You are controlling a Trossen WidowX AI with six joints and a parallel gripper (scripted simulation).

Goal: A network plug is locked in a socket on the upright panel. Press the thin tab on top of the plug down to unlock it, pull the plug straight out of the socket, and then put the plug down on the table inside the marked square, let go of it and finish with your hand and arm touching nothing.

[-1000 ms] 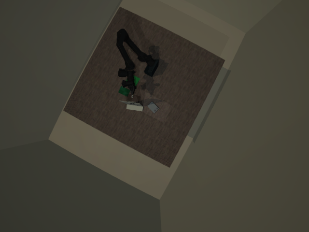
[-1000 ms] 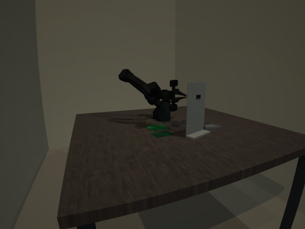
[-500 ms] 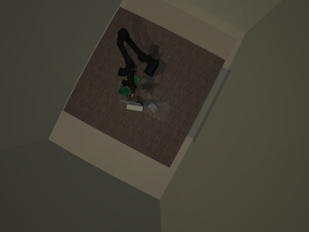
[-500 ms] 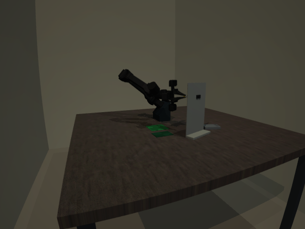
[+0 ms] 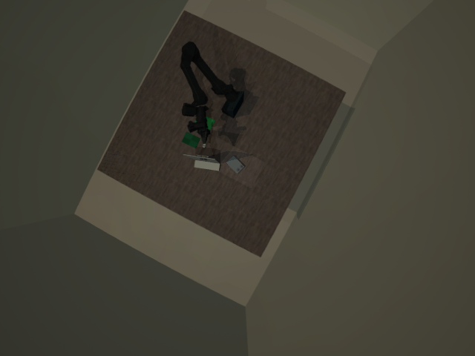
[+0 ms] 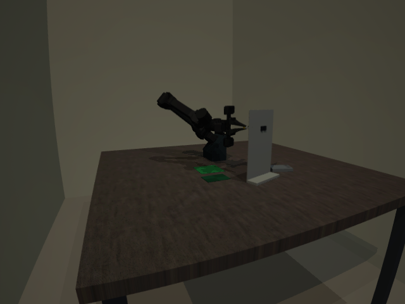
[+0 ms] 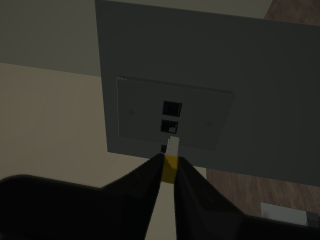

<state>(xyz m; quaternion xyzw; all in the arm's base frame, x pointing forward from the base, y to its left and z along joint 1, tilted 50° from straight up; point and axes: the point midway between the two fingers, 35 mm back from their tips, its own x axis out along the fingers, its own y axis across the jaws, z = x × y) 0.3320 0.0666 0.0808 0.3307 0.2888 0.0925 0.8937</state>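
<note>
Right now my gripper tip is 21 cm above the green marked square, 13 cm past it and 12 cm to the left of it. Also, from my gripper tip: small flat grey box 21 cm below, 20 cm to the left, 1 cm ahead; then grey upright panel 8 cm below, 8 cm ahead, 3 cm to the left; then network plug 1 cm ahead.
</note>
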